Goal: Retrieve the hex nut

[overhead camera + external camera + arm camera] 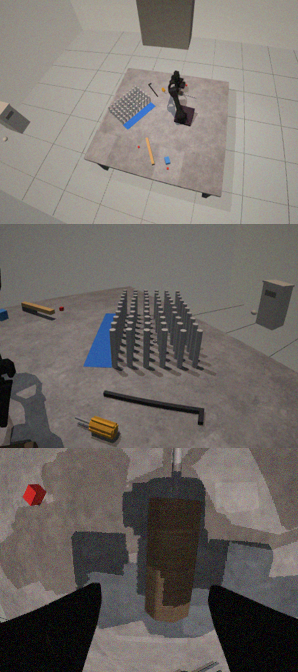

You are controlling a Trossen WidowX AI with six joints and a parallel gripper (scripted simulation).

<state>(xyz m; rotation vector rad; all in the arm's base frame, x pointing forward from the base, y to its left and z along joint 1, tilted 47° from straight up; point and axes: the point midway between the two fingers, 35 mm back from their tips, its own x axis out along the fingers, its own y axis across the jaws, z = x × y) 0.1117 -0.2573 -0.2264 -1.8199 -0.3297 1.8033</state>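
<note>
Right now the brown-handled tool is 100 mm behind my gripper tip, 60 mm below it and 20 mm to the left of it. From my gripper tip the other things lie so: blue taped strip: 390 mm to the left, 350 mm ahead, 70 mm below; blue block: 810 mm to the left, 50 mm below, 50 mm behind; screwdriver: 170 mm ahead, 50 mm below.
</note>
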